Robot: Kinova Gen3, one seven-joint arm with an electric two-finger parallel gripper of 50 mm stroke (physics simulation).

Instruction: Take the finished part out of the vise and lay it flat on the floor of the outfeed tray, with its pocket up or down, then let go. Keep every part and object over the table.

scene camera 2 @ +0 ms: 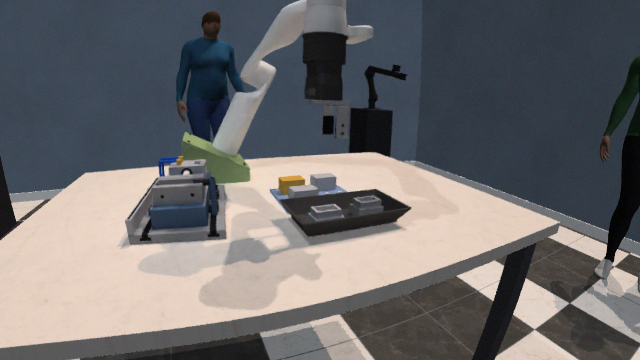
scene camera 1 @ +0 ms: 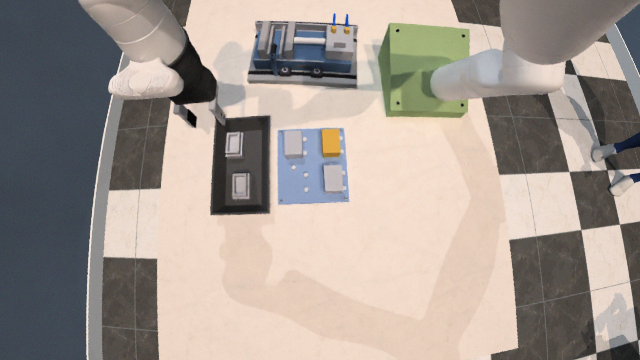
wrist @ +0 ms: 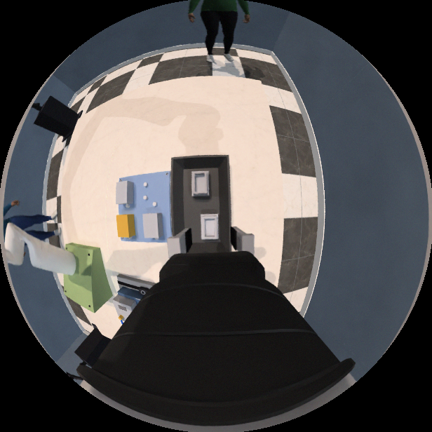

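Pixels of known places: gripper, fingertip midpoint: (scene camera 2: 333, 136) (scene camera 1: 208, 121); arm's base, origin of the base link: (scene camera 2: 223, 150) (scene camera 1: 446, 83).
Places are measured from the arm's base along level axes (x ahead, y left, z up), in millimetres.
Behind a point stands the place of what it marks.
Observation:
One grey part (scene camera 1: 234, 144) @[x 553, y 104, z -39 mm] (scene camera 2: 326, 212) @[x 569, y 96, z -27 mm] (wrist: 209, 227) lies flat, pocket up, on the floor of the black outfeed tray (scene camera 1: 257, 165) @[x 502, y 157, z -60 mm] (scene camera 2: 345, 225) @[x 592, y 125, z -50 mm] (wrist: 225, 190), at the end nearer the vise. A second grey pocketed part (scene camera 1: 241, 186) @[x 539, y 210, z -39 mm] (scene camera 2: 367, 204) @[x 556, y 199, z -31 mm] (wrist: 200, 183) lies flat, pocket up, further along, apart from it. My gripper (scene camera 1: 206, 121) @[x 557, y 113, z 114 mm] (scene camera 2: 334, 136) @[x 557, y 113, z 114 mm] (wrist: 210, 235) is open and empty, high above the tray's vise-side end, clear of both parts. The vise (scene camera 1: 307, 50) @[x 351, y -133, z -12 mm] (scene camera 2: 178, 215) @[x 489, y -172, z -26 mm] (wrist: 131, 294) shows no part between its jaws in scene camera 1; its jaws are mostly hidden in the wrist view.
A blue plate (scene camera 1: 287, 190) @[x 434, y 226, z -64 mm] (scene camera 2: 280, 196) @[x 347, y 83, z -64 mm] (wrist: 161, 186) beside the tray carries two grey blocks, an orange block (scene camera 1: 330, 142) @[x 321, y 129, z -28 mm] (scene camera 2: 291, 184) @[x 339, y 116, z -39 mm] (wrist: 125, 226) and white pins. The green arm base (scene camera 1: 415, 60) @[x 83, y -56, z 24 mm] (scene camera 2: 220, 166) @[x 152, y -36, z -19 mm] (wrist: 87, 280) stands beyond the vise.

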